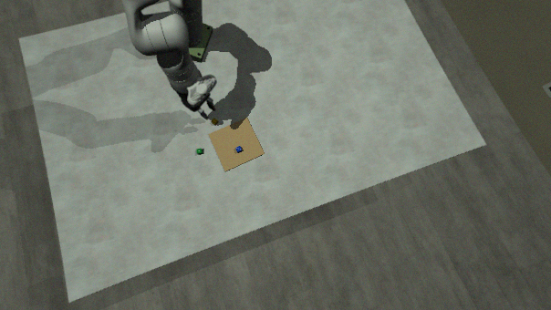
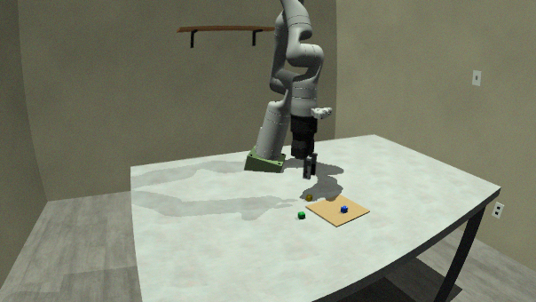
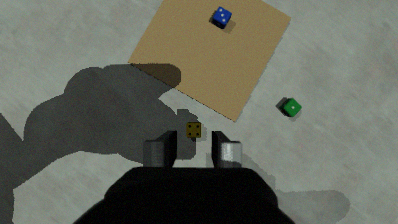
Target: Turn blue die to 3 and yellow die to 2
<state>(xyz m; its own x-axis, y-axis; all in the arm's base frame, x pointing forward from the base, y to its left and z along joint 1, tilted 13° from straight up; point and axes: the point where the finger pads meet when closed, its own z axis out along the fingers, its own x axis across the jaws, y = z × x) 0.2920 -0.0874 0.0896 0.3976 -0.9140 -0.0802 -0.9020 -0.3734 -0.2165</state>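
Right now my hand is 9 cm above the yellow die. From my hand the other things lie so: tan mat 11 cm ahead, 9 cm below, 3 cm to the left; blue die 13 cm ahead, 8 cm below, 3 cm to the left; green die 9 cm to the right, 9 cm below, 7 cm ahead.
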